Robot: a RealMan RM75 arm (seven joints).
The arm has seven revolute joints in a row. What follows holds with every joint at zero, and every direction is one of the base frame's. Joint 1 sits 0.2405 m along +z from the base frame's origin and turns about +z. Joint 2 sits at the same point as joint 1 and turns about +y. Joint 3 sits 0.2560 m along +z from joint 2 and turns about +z. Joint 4 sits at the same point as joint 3 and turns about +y. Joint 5 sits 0.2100 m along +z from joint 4 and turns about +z. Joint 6 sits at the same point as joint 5 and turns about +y. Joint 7 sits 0.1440 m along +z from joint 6 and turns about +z. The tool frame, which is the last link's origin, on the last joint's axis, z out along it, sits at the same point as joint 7; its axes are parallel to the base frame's.
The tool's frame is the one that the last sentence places.
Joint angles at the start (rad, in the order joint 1, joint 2, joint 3, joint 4, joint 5, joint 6, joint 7):
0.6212, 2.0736, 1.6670, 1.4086, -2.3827, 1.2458, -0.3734
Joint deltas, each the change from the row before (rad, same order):
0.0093, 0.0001, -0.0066, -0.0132, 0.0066, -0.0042, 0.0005
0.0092, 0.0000, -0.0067, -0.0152, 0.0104, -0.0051, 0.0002
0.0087, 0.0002, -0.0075, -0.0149, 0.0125, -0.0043, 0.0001
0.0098, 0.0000, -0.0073, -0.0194, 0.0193, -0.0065, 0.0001
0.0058, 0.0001, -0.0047, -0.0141, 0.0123, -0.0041, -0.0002
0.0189, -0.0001, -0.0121, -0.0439, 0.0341, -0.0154, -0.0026
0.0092, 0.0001, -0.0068, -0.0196, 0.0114, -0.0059, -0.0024
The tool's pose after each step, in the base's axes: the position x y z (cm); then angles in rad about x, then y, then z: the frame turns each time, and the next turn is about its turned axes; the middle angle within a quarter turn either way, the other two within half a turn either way. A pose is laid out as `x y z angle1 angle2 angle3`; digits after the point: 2 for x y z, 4 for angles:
10.97 38.09 -1.50 -2.7234 0.1168 0.6888
10.80 38.11 -1.85 -2.7348 0.1122 0.6905
10.62 38.09 -2.23 -2.7484 0.1067 0.6928
10.42 38.07 -2.66 -2.7648 0.0968 0.6999
10.35 38.05 -2.95 -2.7761 0.0917 0.7059
10.18 38.08 -3.76 -2.8042 0.0778 0.7220
10.13 38.09 -4.14 -2.8164 0.0756 0.7252

